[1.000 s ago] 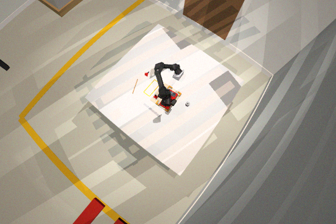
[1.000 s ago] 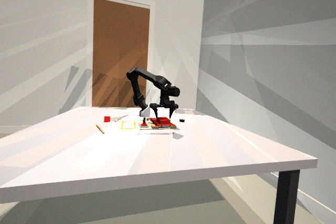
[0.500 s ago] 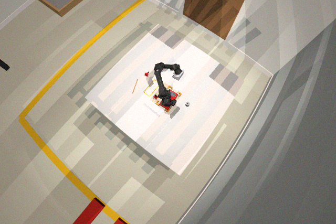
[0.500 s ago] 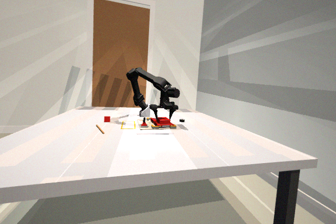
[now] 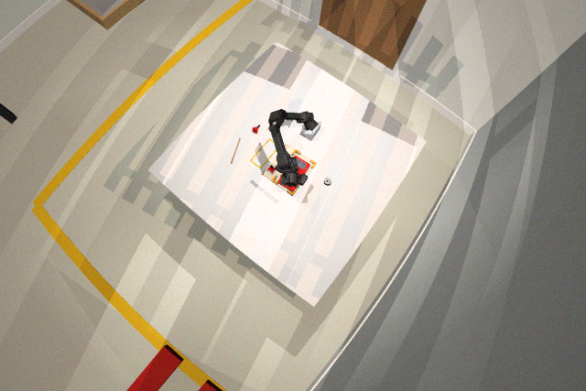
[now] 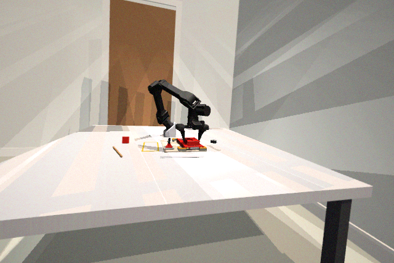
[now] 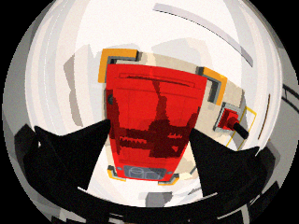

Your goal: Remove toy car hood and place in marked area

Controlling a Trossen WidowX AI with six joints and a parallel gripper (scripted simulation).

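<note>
The red hood lies right at my gripper tip. Round my gripper tip: thin wooden stick (380 mm to the right, 80 mm ahead, 30 mm below); tan base plate (40 mm to the right, 40 mm behind, 20 mm below).
</note>
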